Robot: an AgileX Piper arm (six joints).
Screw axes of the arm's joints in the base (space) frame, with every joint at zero. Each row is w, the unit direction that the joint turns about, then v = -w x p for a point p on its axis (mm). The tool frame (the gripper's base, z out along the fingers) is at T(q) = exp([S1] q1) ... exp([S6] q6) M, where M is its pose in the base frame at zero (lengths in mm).
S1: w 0 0 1 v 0.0 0.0 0.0
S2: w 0 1 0 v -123.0 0.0 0.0
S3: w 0 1 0 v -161.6 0.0 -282.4
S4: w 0.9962 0 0.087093 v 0.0 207.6 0.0
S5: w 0 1 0 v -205.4 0.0 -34.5
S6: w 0.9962 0 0.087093 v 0.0 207.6 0.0
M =
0.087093 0 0.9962 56.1
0 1 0 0.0
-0.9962 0 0.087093 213.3
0 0 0 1
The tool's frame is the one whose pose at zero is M.
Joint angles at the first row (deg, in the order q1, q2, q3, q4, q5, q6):
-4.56, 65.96, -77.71, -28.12, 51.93, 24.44
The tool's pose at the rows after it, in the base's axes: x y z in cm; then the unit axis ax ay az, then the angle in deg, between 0 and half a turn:
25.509 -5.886 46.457 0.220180 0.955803 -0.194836 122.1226
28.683 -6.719 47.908 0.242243 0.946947 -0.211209 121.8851
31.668 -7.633 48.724 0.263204 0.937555 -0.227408 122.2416
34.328 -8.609 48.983 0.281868 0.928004 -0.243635 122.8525
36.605 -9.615 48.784 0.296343 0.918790 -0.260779 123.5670
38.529 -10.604 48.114 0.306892 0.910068 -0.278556 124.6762
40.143 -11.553 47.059 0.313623 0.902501 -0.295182 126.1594
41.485 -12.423 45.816 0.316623 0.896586 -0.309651 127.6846
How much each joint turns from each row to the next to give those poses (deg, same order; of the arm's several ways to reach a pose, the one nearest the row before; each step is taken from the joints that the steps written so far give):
-0.31, 7.84, -10.15, -1.96, 2.36, 1.66
-0.48, 7.77, -10.35, -1.73, 2.58, 0.93
-0.60, 7.59, -10.08, -1.44, 2.94, 0.42
-0.69, 7.10, -9.41, -1.29, 2.86, 0.01
-0.75, 6.44, -8.36, -1.28, 2.44, -0.35
-0.72, 5.65, -6.86, -1.36, 2.06, -0.47
-0.69, 4.74, -5.04, -1.31, 1.53, -0.44
-0.66, 3.77, -3.27, -1.16, 0.81, -0.29

